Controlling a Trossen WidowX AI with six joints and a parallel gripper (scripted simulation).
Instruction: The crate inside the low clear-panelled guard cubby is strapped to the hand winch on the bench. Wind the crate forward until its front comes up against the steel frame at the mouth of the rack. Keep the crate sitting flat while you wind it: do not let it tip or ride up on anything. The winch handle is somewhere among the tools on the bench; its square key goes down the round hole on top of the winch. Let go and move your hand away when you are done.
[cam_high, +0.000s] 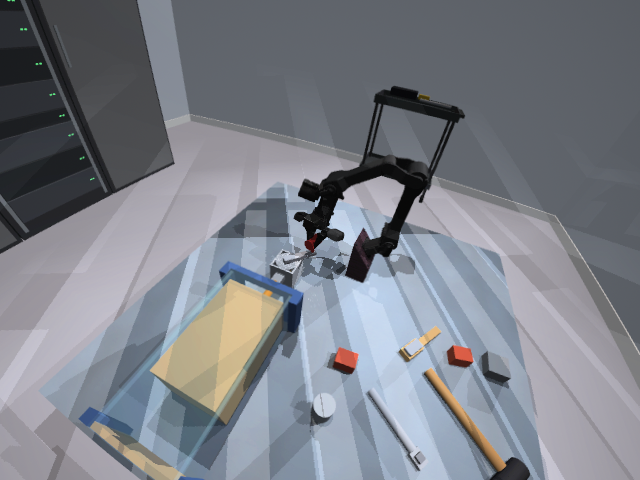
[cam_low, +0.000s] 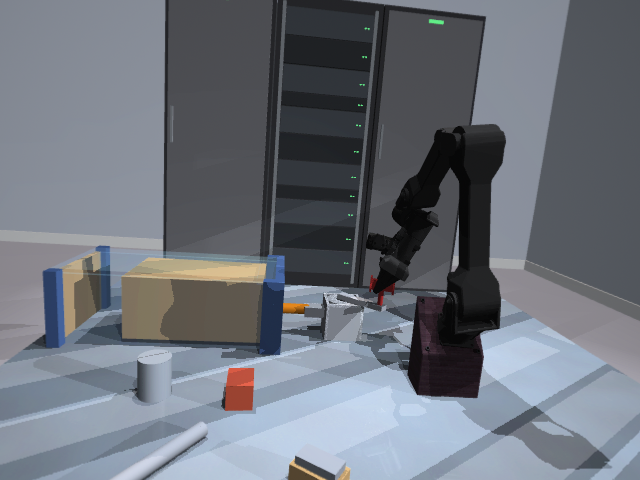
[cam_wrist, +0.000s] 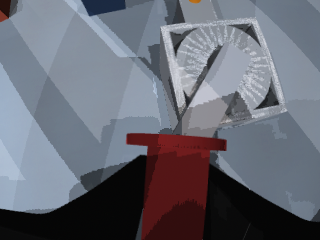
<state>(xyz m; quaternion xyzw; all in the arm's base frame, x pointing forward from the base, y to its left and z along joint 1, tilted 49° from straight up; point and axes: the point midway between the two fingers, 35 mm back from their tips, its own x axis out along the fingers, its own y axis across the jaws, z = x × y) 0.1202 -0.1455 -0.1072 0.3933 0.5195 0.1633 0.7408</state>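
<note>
My gripper tip is 20 mm short of the crank handle, 20 mm to the left of it and 30 mm above it. The rest, counted from my gripper tip: red knob: 20 mm behind; then grey winch: 50 mm ahead, 60 mm to the right, 100 mm below; then frame: 230 mm ahead, 40 mm to the right, 30 mm below.
</note>
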